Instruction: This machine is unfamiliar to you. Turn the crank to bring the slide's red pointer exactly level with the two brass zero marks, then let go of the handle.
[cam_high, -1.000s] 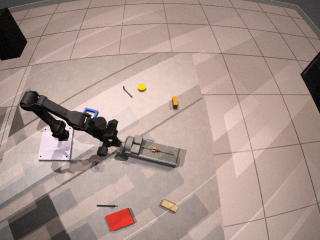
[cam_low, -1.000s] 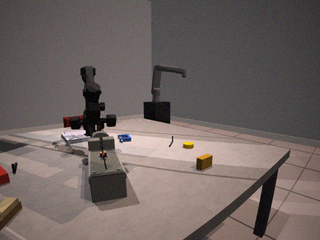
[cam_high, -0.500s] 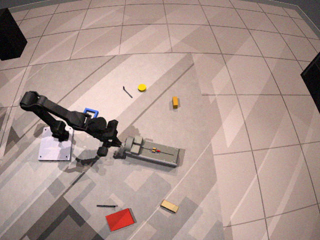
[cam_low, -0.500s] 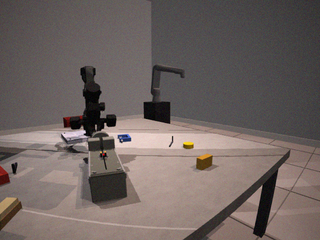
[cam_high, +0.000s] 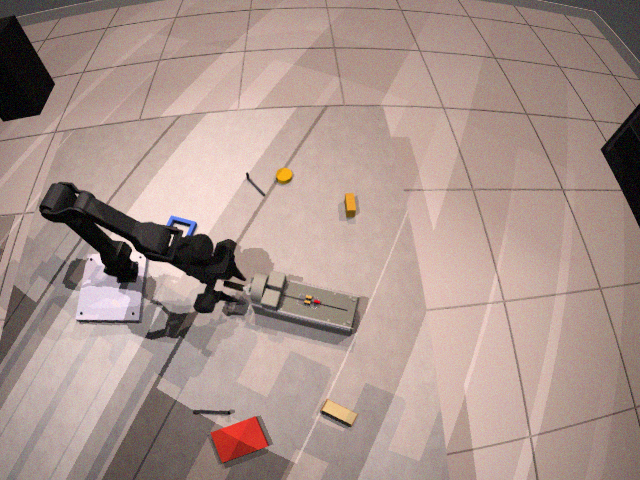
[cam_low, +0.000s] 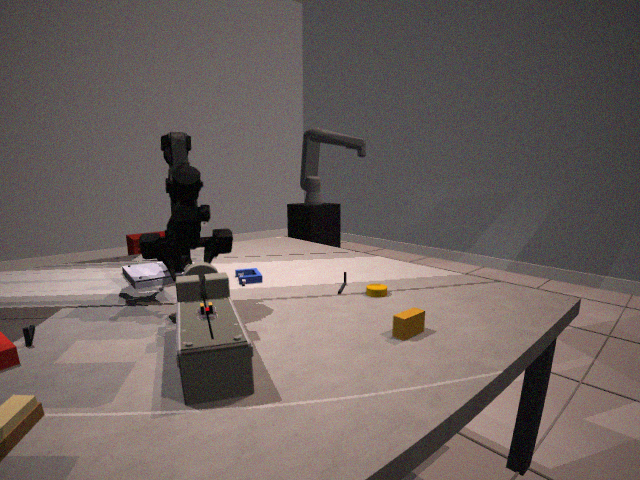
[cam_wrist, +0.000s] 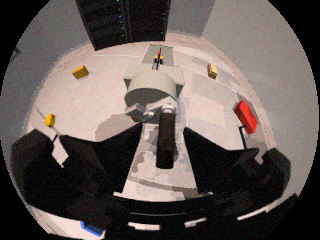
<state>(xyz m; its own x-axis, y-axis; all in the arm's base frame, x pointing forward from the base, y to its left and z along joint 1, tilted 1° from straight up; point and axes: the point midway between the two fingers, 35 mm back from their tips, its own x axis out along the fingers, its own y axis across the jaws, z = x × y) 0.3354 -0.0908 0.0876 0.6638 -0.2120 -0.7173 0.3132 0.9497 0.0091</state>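
The dark crank handle is 20 mm behind my gripper tip, 20 mm above it and 10 mm to the left of it. The rest, counted from my gripper tip: blue block: 240 mm to the left, 200 mm behind, 80 mm below; then red plate: 370 mm to the right, 70 mm below, 30 mm behind; then red pointer: 190 mm ahead, 40 mm to the right.
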